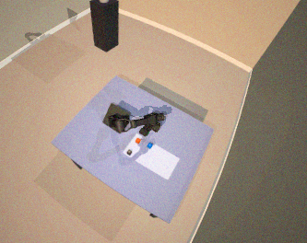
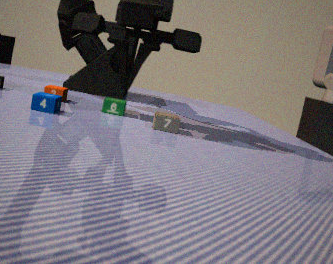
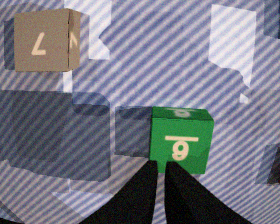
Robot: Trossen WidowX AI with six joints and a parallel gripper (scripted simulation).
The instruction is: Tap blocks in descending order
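The green block is 10 mm to the right of my gripper tip and 30 mm below it. The rest, counted from my gripper tip: blue block marked 4: 90 mm ahead, 90 mm to the right, 30 mm below; then orange block: 10 mm behind, 110 mm to the right, 30 mm below; then grey block: 50 mm ahead, 70 mm to the left, 30 mm below.
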